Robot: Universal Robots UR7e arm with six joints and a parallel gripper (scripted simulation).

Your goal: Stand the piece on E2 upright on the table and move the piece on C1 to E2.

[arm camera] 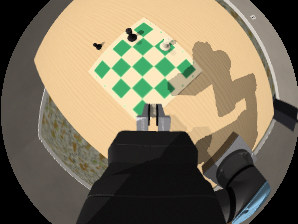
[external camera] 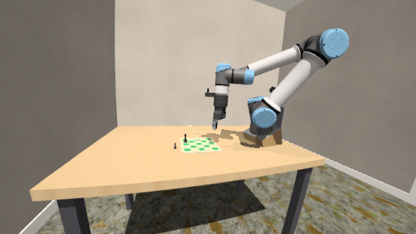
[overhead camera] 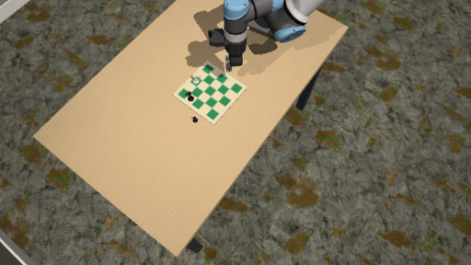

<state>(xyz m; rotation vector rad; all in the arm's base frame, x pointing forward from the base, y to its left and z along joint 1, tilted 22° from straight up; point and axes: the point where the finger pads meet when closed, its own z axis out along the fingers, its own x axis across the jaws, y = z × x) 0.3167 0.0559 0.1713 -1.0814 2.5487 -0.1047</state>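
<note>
The chessboard is 120 mm below my hand, 80 mm ahead of it and 40 mm to the right of it. From my hand the other things lie so: small black piece: 210 mm ahead, 110 mm below, 10 mm to the left; small pale piece: 10 mm below.
</note>
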